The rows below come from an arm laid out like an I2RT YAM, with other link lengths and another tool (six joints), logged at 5 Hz.
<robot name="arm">
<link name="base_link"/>
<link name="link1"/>
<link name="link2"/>
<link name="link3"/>
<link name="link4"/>
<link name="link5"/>
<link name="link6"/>
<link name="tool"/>
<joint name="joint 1" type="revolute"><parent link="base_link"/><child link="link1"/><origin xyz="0.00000 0.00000 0.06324" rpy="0.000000 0.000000 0.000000"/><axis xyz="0 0 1"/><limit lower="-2.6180" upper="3.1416"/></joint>
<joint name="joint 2" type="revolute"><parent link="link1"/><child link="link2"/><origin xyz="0.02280 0.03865 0.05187" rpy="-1.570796 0.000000 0.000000"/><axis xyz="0 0 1"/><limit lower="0.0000" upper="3.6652"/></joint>
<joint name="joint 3" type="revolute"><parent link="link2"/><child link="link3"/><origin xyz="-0.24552 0.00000 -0.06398" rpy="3.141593 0.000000 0.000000"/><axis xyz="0 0 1"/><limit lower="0.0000" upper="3.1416"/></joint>
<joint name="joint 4" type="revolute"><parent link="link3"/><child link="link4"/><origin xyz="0.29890 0.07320 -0.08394" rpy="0.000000 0.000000 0.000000"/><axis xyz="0 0 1"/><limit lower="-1.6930" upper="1.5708"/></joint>
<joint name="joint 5" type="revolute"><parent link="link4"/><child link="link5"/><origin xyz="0.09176 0.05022 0.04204" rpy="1.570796 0.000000 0.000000"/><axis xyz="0 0 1"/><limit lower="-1.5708" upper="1.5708"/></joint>
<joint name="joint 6" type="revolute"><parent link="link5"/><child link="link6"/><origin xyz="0.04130 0.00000 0.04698" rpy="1.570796 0.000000 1.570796"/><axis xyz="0 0 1"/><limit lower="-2.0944" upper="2.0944"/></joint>
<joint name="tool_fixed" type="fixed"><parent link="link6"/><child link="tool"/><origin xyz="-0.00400 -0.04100 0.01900" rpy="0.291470 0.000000 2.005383"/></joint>
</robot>
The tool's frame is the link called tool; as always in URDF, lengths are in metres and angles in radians.
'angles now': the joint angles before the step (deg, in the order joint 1, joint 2, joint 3, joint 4, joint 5, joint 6). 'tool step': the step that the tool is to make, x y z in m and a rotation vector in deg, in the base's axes. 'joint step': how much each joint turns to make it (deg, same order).
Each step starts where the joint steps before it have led.
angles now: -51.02, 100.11, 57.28, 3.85, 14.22, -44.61
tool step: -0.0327, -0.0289, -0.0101, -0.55, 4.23, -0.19
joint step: -5.84, 1.50, 0.51, 0.46, -2.00, -6.65
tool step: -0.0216, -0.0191, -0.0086, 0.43, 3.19, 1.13
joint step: -3.94, 1.86, 1.35, -0.50, -2.27, -5.28
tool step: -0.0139, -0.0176, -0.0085, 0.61, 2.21, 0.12
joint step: -2.69, 2.72, 2.34, -0.68, -1.02, -3.15
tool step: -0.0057, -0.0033, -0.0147, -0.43, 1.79, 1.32
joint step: -0.94, 1.94, -0.48, 2.45, -0.50, -2.87
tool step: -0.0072, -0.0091, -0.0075, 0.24, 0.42, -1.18
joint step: -1.20, 1.85, 0.97, 0.52, 0.17, -0.23
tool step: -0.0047, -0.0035, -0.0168, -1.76, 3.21, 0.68
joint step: -0.57, 2.38, -0.53, 3.80, 1.48, -3.61
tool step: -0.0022, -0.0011, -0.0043, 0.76, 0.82, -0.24
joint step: -0.26, 0.56, 0.35, -0.75, 0.28, -0.35
